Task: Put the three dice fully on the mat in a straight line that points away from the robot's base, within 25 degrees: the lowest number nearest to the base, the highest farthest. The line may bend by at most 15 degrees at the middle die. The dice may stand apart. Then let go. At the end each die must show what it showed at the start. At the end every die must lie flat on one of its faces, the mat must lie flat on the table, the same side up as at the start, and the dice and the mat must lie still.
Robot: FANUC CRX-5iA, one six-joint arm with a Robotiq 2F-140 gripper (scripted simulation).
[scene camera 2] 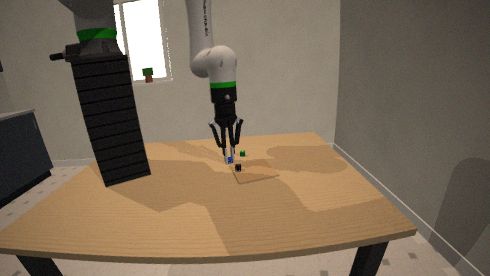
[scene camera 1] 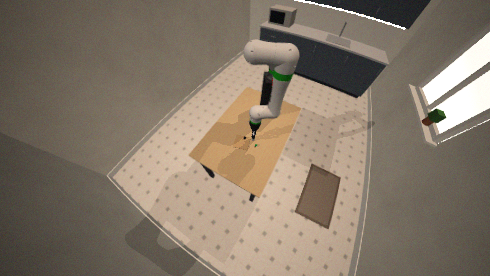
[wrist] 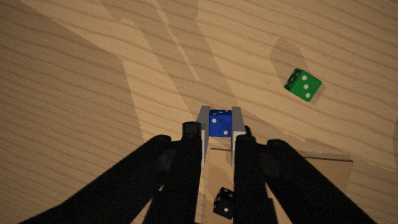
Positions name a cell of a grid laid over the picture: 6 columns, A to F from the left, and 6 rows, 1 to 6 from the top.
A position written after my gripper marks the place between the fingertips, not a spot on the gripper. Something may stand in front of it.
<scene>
I see my gripper (scene camera 2: C4) and a green die (wrist: E3).
My gripper also shows in the wrist view (wrist: D4).
</scene>
